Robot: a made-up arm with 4 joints.
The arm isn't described. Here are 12 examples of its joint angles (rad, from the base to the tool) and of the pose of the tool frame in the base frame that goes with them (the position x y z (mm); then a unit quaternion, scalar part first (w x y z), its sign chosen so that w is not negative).
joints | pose
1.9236 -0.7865 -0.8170 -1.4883 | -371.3 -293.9 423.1 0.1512 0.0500 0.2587 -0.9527
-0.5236 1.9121 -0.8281 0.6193 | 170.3 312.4 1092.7 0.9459 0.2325 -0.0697 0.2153
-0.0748 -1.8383 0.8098 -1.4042 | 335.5 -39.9 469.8 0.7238 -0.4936 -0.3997 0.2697
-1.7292 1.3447 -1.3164 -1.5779 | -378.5 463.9 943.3 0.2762 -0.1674 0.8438 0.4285
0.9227 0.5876 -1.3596 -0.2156 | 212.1 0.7 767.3 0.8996 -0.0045 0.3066 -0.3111
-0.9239 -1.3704 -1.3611 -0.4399 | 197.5 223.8 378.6 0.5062 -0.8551 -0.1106 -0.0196
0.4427 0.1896 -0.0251 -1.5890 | 349.6 55.5 686.4 0.8237 0.3556 -0.0711 -0.4359
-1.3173 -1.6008 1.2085 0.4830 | 10.8 571.8 389.1 0.0955 -0.1151 0.9827 -0.1096
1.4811 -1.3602 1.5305 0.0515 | -113.8 -364.2 480.1 0.1688 -0.8791 -0.4440 -0.0389
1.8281 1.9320 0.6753 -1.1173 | -532.1 -318.7 1026.1 0.1575 -0.4653 0.6782 0.5466
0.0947 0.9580 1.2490 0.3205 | 315.2 101.1 1018.6 0.4459 -0.1360 -0.4035 -0.7873
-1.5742 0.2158 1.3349 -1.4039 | -332.1 592.9 825.7 0.6114 0.6936 -0.1363 0.3557
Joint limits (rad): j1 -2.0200..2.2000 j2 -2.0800..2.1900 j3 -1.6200..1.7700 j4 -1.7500..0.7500
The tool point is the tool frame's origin. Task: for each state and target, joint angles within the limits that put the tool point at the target. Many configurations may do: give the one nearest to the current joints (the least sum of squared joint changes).
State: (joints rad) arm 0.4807 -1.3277 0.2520 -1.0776
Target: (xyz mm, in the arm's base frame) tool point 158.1 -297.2 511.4
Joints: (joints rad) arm 0.9662 -0.8112 0.4378 -0.7738
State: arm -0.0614 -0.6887 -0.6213 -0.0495
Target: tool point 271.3 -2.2 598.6
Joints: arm 0.7316 0.1318 -0.8012 -0.1211
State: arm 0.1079 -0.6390 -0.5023 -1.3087
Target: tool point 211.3 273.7 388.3
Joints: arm -0.4867 -0.7904 -0.7172 -1.1520
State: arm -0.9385 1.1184 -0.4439 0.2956
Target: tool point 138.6 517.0 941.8
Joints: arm -0.5525 1.1778 -0.2732 0.2810
